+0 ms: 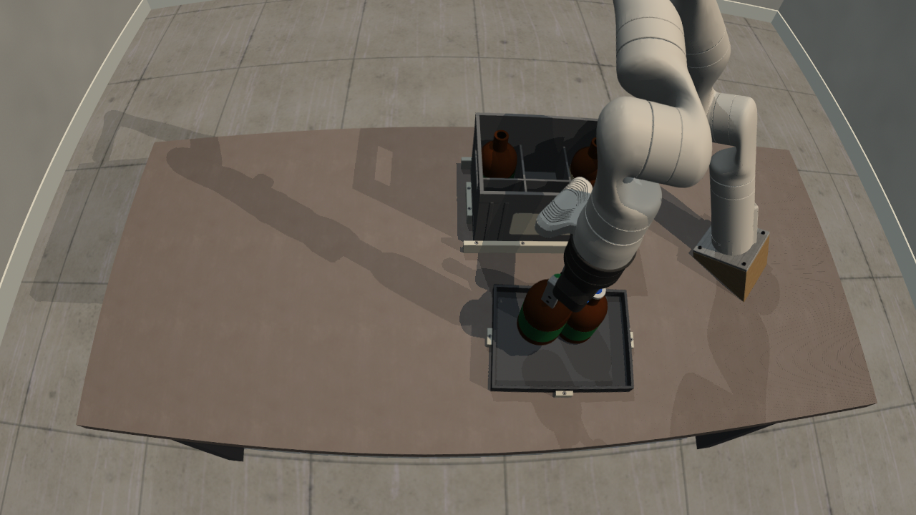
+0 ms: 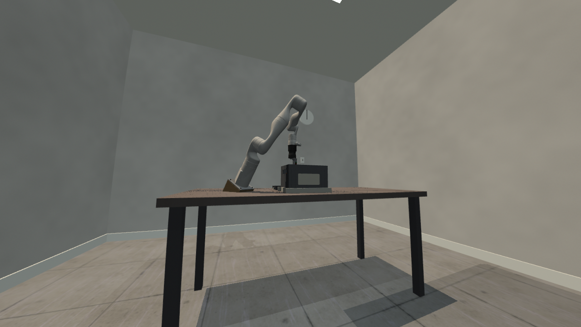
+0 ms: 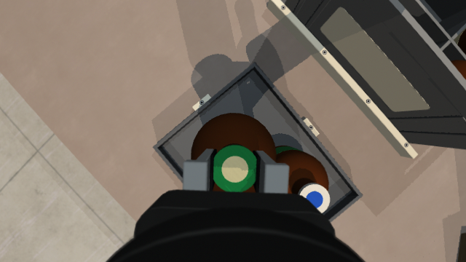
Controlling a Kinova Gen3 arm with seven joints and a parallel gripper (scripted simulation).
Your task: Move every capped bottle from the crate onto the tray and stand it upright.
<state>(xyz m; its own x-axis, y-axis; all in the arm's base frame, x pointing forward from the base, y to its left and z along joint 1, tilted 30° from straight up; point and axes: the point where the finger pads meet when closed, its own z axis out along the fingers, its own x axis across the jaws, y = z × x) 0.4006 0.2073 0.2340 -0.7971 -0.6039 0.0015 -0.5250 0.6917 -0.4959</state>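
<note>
My gripper is now 50 mm past the dark tray, 10 mm to the right of it and 210 mm above it. Also, from my hand: crate (90 mm behind, 270 mm to the right, 140 mm below).
</note>
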